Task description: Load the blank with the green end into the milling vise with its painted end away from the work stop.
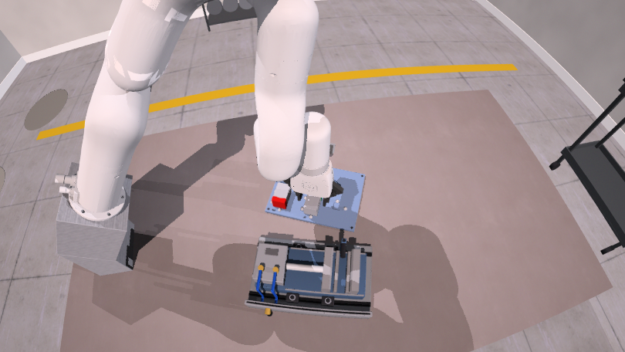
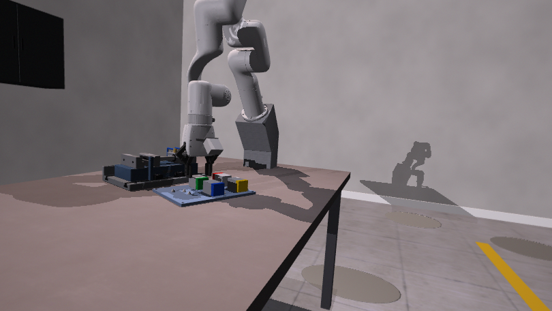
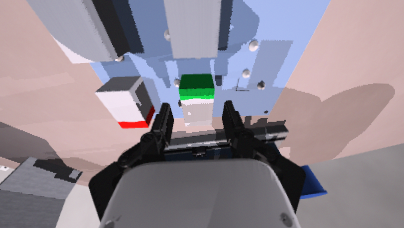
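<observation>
Now: the green-ended blank 3 cm below my hand. From my hand the other things lie so: blue infeed plate 6 cm below, 4 cm to the left, 2 cm ahead; then red-ended blank 8 cm behind, 5 cm to the left, 3 cm below; then blue-ended blank 8 cm to the left, 5 cm ahead, 3 cm below.
</observation>
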